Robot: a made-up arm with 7 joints.
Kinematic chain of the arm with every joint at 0, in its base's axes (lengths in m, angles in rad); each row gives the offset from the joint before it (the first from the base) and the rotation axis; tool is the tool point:
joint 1: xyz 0 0 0.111 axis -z
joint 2: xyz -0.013 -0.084 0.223 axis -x
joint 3: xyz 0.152 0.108 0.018 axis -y
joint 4: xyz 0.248 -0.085 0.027 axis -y
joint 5: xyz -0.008 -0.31 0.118 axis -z
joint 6: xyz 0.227 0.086 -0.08 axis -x
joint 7: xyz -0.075 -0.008 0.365 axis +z
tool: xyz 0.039 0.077 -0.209
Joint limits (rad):
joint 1: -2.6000..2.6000
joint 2: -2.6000..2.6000
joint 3: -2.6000..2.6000
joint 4: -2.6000..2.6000
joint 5: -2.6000..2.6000
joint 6: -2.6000..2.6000
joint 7: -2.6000..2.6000
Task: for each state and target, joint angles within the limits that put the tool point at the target. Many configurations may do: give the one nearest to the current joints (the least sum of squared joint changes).
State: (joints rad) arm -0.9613 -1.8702 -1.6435 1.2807 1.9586 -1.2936 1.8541
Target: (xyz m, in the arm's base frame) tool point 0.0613 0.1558 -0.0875
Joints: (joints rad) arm -1.0052 -1.2291 -1.3344 1.5078 1.5092 -1.7951 2.2595
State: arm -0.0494 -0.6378 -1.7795 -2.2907 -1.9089 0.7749 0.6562
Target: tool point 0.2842 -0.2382 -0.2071
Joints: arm 0.1171 -0.2868 -1.6726 -2.1734 -1.9851 0.8506 0.6941
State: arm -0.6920 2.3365 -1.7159 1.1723 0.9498 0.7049 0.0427
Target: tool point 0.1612 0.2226 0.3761
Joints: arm -0.7300 2.5931 -1.4691 2.1637 0.3453 0.3914 0.2091
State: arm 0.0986 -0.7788 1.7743 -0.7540 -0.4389 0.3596 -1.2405
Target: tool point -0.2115 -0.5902 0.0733
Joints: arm 0.3343 -1.6012 1.7976 -0.7185 0.0938 0.0702 -1.3813
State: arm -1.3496 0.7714 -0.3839 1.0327 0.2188 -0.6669 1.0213
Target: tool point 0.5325 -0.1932 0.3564
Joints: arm -0.5274 0.0126 -0.8485 1.0287 0.4019 -1.1171 1.1723
